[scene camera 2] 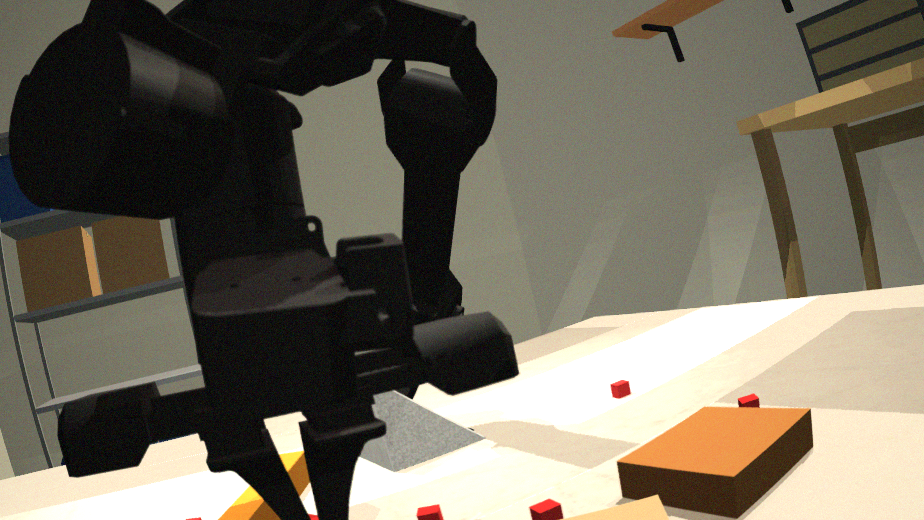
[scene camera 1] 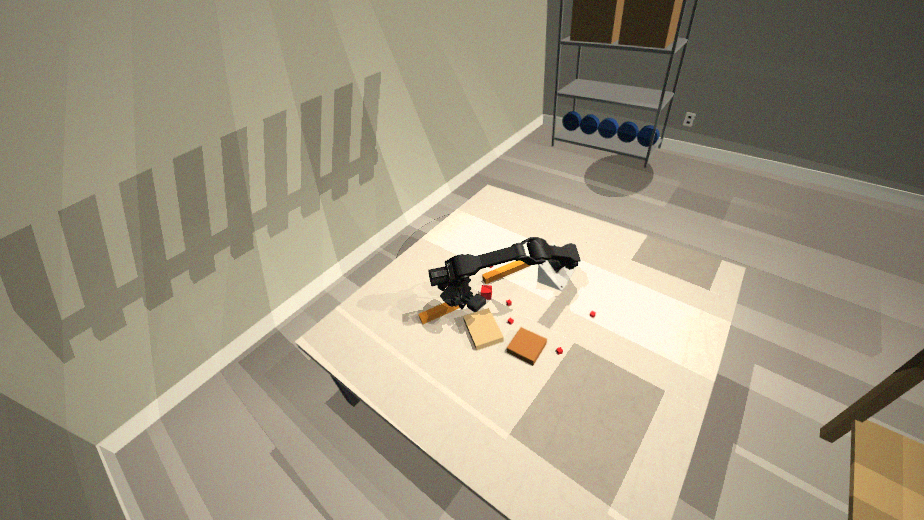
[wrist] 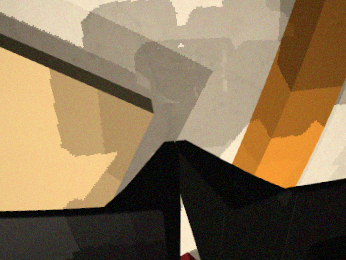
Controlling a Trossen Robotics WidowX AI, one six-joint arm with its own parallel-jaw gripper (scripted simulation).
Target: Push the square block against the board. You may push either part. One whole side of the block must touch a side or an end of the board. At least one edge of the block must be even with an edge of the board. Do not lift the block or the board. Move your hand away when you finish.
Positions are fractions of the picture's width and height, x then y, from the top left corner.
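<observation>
Orange-brown square block: visible to me in scene camera 1 (0.57,0.66) and scene camera 2 (0.78,0.88); out of frame in the wrist view.
</observation>
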